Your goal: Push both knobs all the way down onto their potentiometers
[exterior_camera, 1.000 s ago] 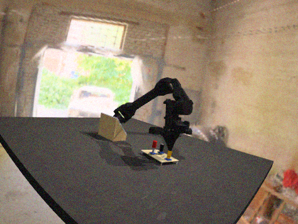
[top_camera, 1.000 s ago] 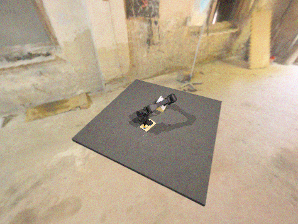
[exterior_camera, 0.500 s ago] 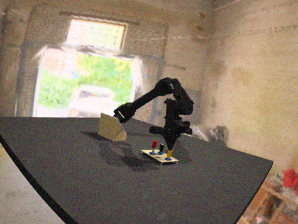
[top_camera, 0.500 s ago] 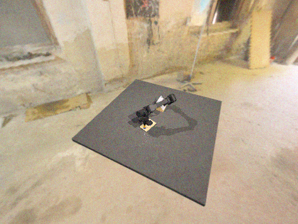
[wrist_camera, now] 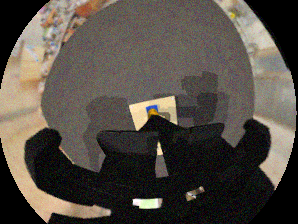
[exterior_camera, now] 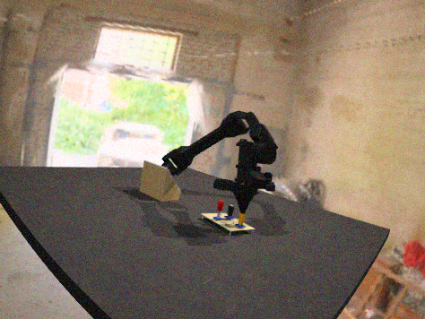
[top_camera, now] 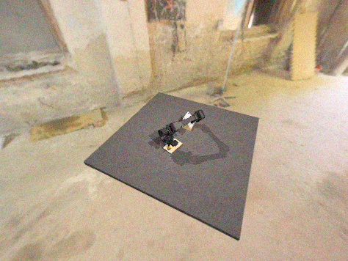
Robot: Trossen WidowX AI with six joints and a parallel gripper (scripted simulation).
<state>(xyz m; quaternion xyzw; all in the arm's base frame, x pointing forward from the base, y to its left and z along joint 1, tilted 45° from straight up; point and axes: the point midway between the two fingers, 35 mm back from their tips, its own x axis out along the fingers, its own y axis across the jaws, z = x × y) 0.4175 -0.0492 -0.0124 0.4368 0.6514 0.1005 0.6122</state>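
The yellow knob lies 2 cm below my gripper tip. The rest, counted from my gripper tip: black knob 7 cm behind, 4 cm to the left, 1 cm below.
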